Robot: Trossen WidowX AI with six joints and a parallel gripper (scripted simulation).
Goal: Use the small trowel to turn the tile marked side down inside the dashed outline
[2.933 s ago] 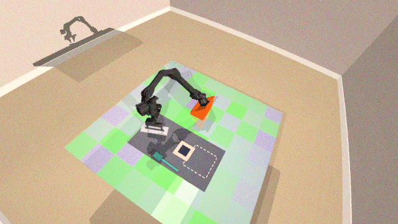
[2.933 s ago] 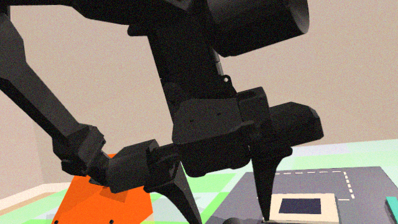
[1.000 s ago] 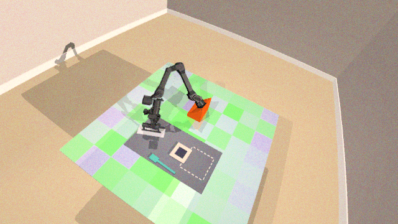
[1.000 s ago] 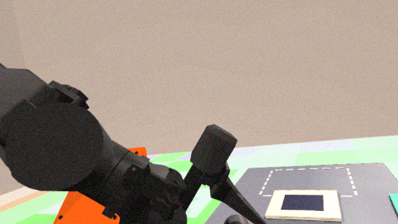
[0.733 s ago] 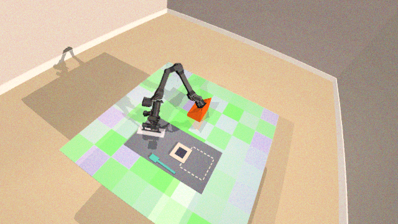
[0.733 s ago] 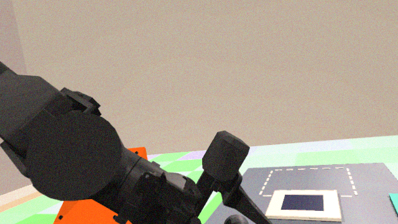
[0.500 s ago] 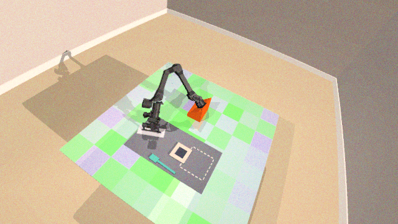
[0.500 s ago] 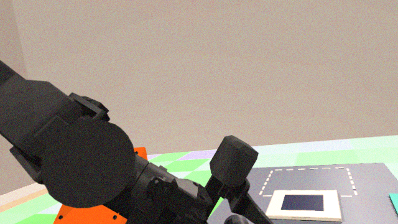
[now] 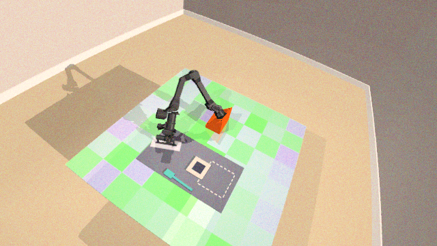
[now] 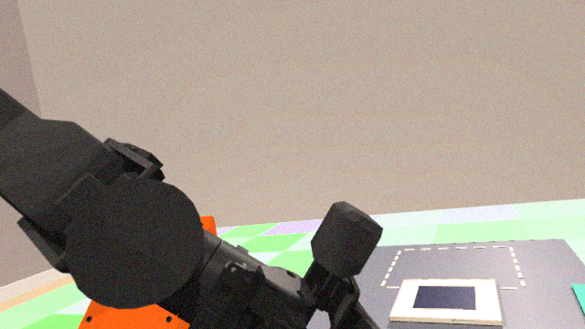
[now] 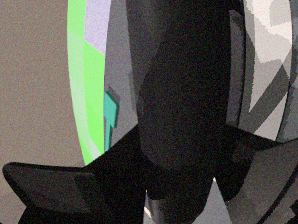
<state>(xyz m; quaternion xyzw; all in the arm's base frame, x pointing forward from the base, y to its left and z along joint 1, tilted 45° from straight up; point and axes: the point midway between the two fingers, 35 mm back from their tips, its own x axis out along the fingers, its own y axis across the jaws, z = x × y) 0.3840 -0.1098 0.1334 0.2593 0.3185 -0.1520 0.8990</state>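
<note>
Now: the grey mat 1 cm behind my gripper tip, 20 cm to the left of it and 7 cm below it. From my gripper tip the other things lie so: teal trowel (13 cm ahead, 19 cm to the left, 5 cm below); then cream tile (2 cm behind, 26 cm to the left, 4 cm below).
</note>
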